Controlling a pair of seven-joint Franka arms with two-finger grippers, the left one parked.
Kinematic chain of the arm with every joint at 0, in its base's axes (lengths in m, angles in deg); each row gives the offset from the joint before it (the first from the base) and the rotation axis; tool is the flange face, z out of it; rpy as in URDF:
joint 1: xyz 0 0 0.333 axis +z
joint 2: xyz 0 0 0 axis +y
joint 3: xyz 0 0 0.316 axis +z
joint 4: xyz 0.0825 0 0 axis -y
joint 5: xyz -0.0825 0 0.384 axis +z
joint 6: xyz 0 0 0 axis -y
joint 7: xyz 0.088 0 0 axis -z
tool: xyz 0 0 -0.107 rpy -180 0 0
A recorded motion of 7 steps. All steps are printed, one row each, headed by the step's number.
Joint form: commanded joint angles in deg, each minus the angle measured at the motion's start. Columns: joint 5, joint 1, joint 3, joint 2, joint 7, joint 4, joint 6.
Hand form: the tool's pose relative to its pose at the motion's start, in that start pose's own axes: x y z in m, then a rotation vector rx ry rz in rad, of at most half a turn. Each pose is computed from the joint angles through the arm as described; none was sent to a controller.
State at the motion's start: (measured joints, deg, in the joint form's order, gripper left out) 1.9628 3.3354 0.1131 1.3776 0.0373 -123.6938 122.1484
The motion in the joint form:
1: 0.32 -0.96 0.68 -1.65 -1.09 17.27 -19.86
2: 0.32 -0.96 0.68 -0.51 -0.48 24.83 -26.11
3: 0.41 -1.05 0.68 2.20 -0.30 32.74 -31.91
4: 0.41 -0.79 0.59 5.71 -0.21 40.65 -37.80
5: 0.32 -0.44 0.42 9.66 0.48 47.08 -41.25
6: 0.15 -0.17 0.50 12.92 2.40 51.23 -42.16
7: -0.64 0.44 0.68 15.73 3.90 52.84 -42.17
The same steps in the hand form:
1: 0.0127 -0.0032 -0.1275 0.0100 -0.0164 -0.0233
2: 0.0177 -0.0049 -0.1703 0.0110 -0.0135 -0.0171
3: 0.0267 -0.0053 -0.2010 0.0135 -0.0240 -0.0160
4: 0.0362 -0.0079 -0.2224 0.0136 -0.0502 -0.0207
5: 0.0506 -0.0101 -0.2293 0.0114 -0.0673 -0.0135
6: 0.0655 -0.0134 -0.2273 0.0076 -0.0680 0.0138
7: 0.0796 -0.0197 -0.2101 -0.0078 -0.0889 0.0288

